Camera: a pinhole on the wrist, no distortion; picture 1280 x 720 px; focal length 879.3 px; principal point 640.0 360.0 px. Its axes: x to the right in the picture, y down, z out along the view. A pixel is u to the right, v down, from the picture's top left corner.
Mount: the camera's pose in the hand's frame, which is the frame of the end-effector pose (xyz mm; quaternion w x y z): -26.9 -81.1 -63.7 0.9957 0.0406 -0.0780 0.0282
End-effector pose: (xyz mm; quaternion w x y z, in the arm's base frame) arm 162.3 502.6 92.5 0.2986 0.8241 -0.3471 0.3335
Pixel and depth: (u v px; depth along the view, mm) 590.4 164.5 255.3
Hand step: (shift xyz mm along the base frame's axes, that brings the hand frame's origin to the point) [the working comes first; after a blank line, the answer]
In the camera's frame: -14.4 -56.8 255.3

144.3 -9.5 -208.2
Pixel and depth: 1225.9 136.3 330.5
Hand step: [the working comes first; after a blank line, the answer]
In the camera's frame: 220.2 -84.1 330.5

317.4 -158.2 -111.5
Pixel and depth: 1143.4 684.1 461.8
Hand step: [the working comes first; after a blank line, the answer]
In the camera's frame: 264.4 170.2 461.8

186.5 -415.4 -135.4
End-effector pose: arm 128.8 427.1 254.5 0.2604 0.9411 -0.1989 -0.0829
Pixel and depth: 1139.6 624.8 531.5
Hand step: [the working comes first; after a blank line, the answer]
In the camera's frame: 302.0 160.1 531.5

12.2 -350.1 -426.2
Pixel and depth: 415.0 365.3 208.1
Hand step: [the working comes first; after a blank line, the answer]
In the camera's frame: -53.2 1.3 208.1

-102.3 64.5 -159.6
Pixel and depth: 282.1 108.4 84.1
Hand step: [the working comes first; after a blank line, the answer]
In the camera's frame: -34.2 -24.1 84.1

-30.7 114.1 -65.9
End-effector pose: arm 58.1 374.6 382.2 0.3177 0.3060 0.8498 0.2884
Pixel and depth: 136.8 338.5 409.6
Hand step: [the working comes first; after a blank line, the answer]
In the camera's frame: -234.4 -10.0 409.6

365.5 -224.9 -168.6
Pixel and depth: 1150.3 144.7 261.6
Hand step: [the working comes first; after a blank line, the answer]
In the camera's frame: 151.8 -64.1 261.6

45.8 20.9 -275.3
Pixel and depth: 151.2 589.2 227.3
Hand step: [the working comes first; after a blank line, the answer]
In the camera's frame: -126.4 59.2 227.3

203.6 -121.8 -55.1
